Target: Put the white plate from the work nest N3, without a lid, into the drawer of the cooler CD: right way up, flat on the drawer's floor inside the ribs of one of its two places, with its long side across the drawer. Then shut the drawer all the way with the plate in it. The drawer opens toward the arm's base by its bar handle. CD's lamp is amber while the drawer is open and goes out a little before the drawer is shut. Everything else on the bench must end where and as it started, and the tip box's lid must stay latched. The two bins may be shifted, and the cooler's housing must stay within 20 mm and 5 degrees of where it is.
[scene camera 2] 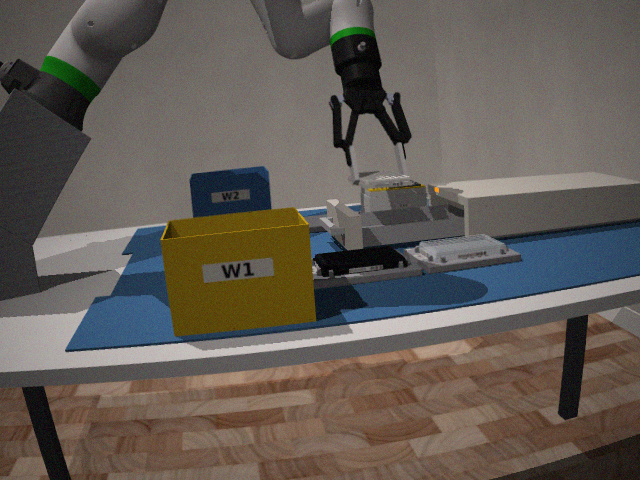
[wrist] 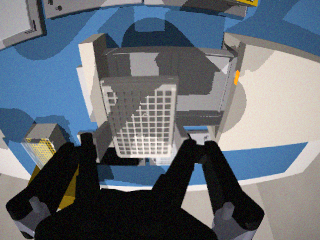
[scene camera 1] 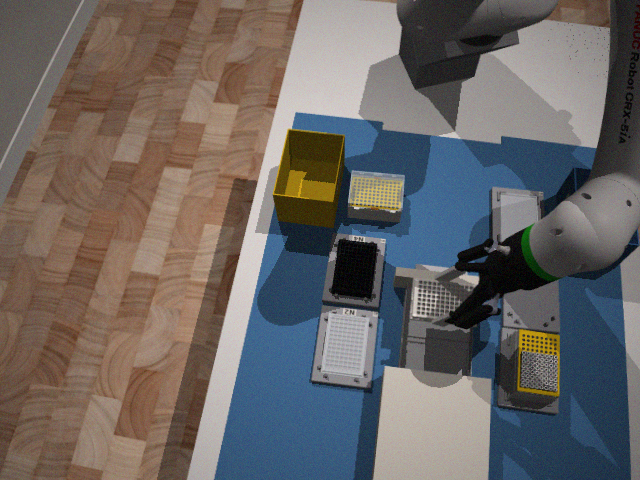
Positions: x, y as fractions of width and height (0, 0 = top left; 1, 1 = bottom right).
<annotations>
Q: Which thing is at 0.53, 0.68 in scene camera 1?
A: A white plate.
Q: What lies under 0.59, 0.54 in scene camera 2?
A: A black plate.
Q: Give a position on a cooler CD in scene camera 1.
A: At 0.67, 0.87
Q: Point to a white plate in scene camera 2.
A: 0.59, 0.37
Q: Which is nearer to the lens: the lid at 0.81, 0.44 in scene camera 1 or the white plate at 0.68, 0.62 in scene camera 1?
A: The white plate.
</annotations>
